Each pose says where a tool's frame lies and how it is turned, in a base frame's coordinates. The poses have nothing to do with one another.
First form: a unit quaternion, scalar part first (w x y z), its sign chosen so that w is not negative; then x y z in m.
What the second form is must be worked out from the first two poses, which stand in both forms.
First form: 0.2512, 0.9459, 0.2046, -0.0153, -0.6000, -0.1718, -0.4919
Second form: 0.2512, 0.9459, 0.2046, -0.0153, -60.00, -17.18, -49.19
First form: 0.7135, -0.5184, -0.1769, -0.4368, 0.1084, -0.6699, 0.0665
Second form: 0.7135, -0.5184, -0.1769, -0.4368, 10.84, -66.99, 6.65
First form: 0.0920, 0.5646, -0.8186, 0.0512, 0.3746, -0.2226, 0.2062
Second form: 0.0920, 0.5646, -0.8186, 0.0512, 37.46, -22.26, 20.62
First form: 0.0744, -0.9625, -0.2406, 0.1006, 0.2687, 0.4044, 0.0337
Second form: 0.0744, -0.9625, -0.2406, 0.1006, 26.87, 40.44, 3.37
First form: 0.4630, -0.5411, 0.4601, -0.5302, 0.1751, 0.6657, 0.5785
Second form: 0.4630, -0.5411, 0.4601, -0.5302, 17.51, 66.57, 57.85
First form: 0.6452, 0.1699, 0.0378, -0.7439, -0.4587, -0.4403, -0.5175
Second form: 0.6452, 0.1699, 0.0378, -0.7439, -45.87, -44.03, -51.75
